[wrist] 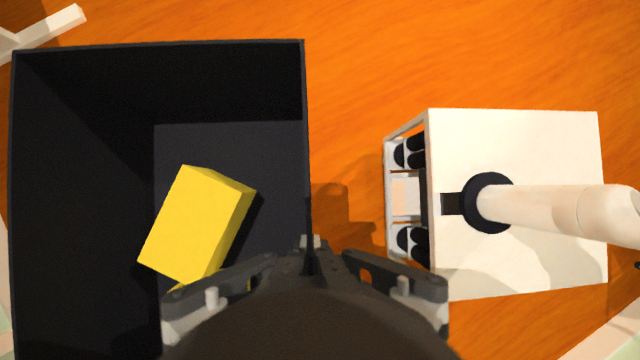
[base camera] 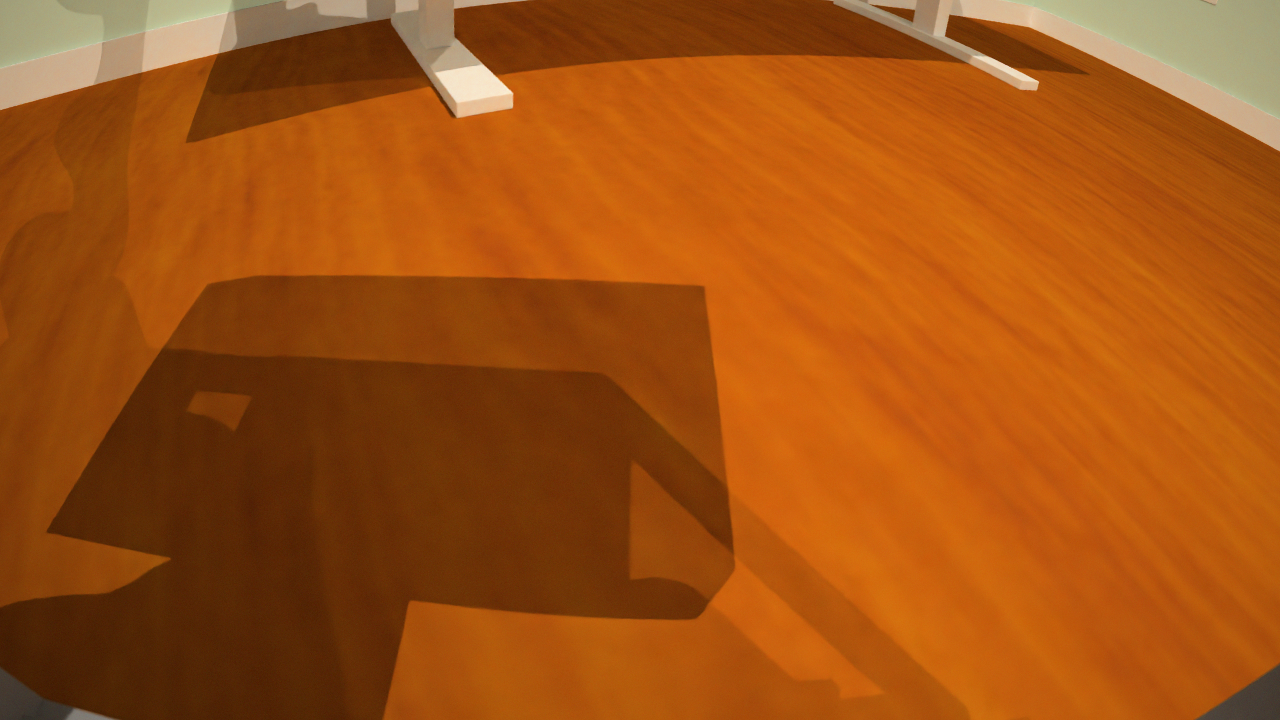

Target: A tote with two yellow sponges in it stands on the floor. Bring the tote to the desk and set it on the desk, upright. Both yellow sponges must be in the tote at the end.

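Pixels of known places: gripper, between the fingertips: (wrist: 310,244); arm's base, origin of its link: (wrist: 492,202).
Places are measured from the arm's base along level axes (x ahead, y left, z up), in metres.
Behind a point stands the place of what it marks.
The black tote (wrist: 225,150) @(y -0.103, x 0.563, z 0.195 m) is upright and raised off the floor in the left of the wrist view. One yellow sponge (wrist: 192,225) @(y -0.024, x 0.573, z 0.239 m) lies tilted in it; a sliver of the second sponge (wrist: 179,287) shows below, mostly hidden by the gripper. My gripper (wrist: 310,244) @(y -0.002, x 0.463, z 0.240 m) is shut on the tote's near side wall. In the base view neither tote nor gripper shows, but their shadow falls on the floor. White desk feet (base camera: 483,89) (base camera: 993,67) stand at the back there; the desk top does not show.
My white base (wrist: 515,145) @(y -0.150, x -0.096, z -0.014 m) stands right of the tote in the wrist view, lower down, with a gap between. A white foot (wrist: 55,25) shows beyond the tote's upper left corner. Green walls with pale skirting (base camera: 179,42) @(y 1.013, x 1.455, z -0.349 m) run behind the desk feet.
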